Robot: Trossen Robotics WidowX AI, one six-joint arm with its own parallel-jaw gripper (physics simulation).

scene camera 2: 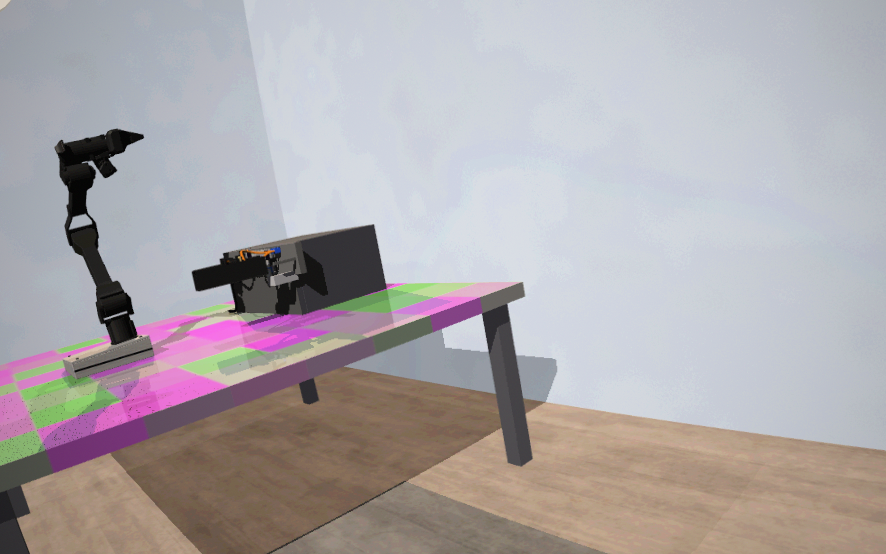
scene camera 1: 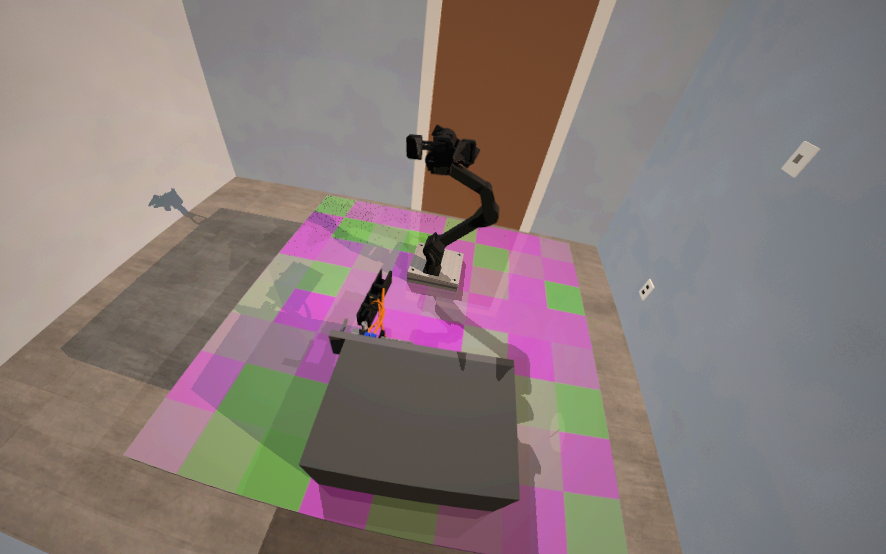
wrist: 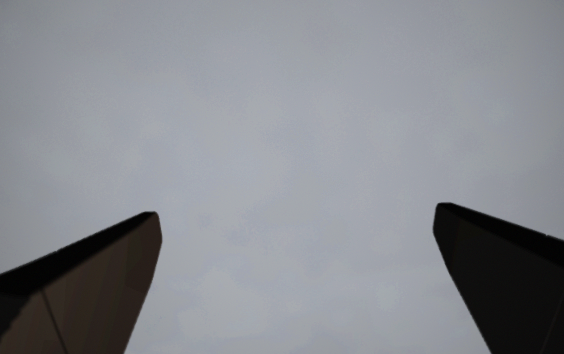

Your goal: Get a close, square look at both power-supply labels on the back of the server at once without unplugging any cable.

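Pixels of known places: gripper, fingertip midpoint: (scene camera 2: 139, 138) (scene camera 1: 435, 158) (wrist: 298, 222); arm's base, link origin: (scene camera 2: 124, 340) (scene camera 1: 432, 269).
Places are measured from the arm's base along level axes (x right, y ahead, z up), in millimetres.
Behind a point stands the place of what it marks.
Observation:
The server (scene camera 1: 418, 418) @(z 159, x -82, y 637 mm) (scene camera 2: 343, 267) @(z 52, x 136, y 639 mm) is a large dark grey box on the table. Its back faces the arm's side. Orange cables (scene camera 1: 381, 312) @(z 111, x 96, y 343 mm) (scene camera 2: 258, 252) @(z 150, x 82, y 405 mm) and a black bracket (scene camera 1: 373, 298) @(z 155, x 123, y 333 mm) (scene camera 2: 228, 273) @(z 116, x 150, y 279 mm) stand out from the back, with blue plugs (scene camera 1: 370, 335) @(z 151, x 89, y 456 mm) (scene camera 2: 277, 250) @(z 144, x 107, y 453 mm) near the top edge. The power-supply labels cannot be made out in any view. My gripper (scene camera 1: 441, 148) @(z 522, x 15, y 155 mm) (scene camera 2: 141, 136) @(z 522, x 15, y 155 mm) (wrist: 298, 222) @(z 522, x 15, y 155 mm) is open and empty, raised high above the base and well apart from the server, pointing roughly level. The wrist view shows a plain blue-grey wall between the fingertips, without the server or the labels.
The arm's light base plate (scene camera 1: 434, 282) @(z -20, x -21, y 49 mm) (scene camera 2: 111, 358) @(z -23, x 92, y -57 mm) is on the checkered pink and green table (scene camera 1: 584, 411) @(z -48, x -588, y 437 mm) (scene camera 2: 339, 356) @(z -65, x 645, y 287 mm), behind the server in scene camera 1's view. A brown door (scene camera 1: 509, 78) is behind the arm. Walls stand around the table.

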